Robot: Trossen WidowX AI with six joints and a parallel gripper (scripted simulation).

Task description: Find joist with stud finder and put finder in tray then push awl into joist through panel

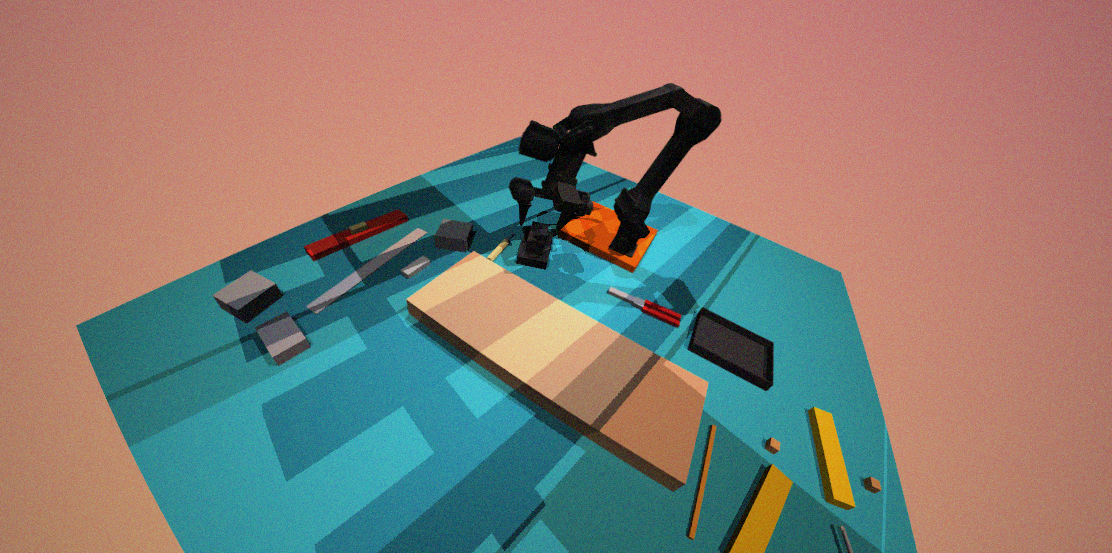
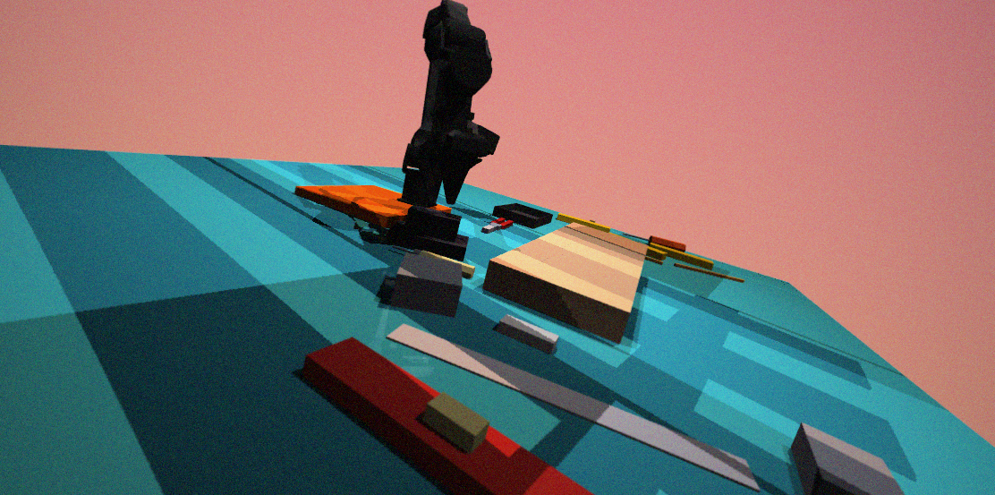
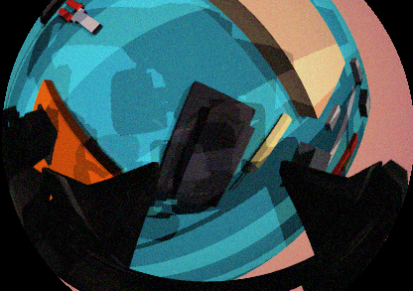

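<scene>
Now: the stud finder 1 cm ahead of my gripper tip and 3 cm below it. The rest, counted from my gripper tip: white block: 21 cm ahead, 18 cm to the right, 7 cm below; then green light: 2 cm ahead, 1 cm to the left, 1 cm below; then awl: 3 cm ahead, 7 cm to the right, 7 cm below.
</scene>
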